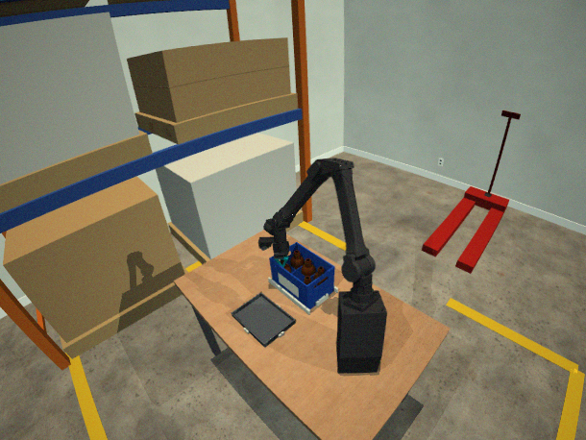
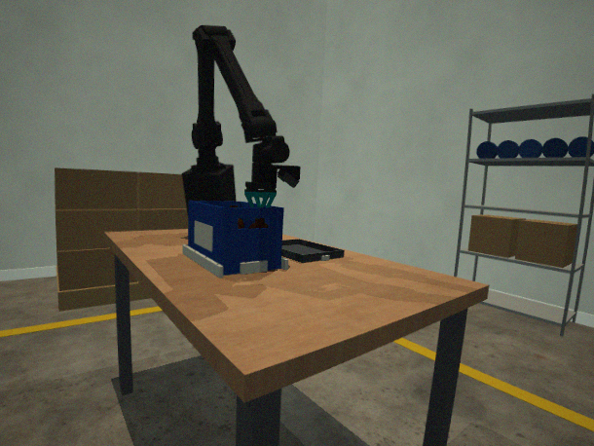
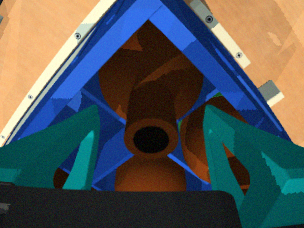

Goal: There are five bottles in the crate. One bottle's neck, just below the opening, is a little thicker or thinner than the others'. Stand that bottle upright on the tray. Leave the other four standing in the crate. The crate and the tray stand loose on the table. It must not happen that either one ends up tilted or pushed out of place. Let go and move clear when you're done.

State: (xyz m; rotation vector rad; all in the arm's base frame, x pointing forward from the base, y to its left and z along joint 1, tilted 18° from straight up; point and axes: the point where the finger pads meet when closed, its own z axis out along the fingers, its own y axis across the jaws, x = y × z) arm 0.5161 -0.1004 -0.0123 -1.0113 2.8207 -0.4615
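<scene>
My gripper is now 6 cm above the bottle. From my hand the other things lie so: crate (9 cm behind, 7 cm below, 3 cm to the right); then dark tray (25 cm to the left, 14 cm below, 8 cm behind).
</scene>
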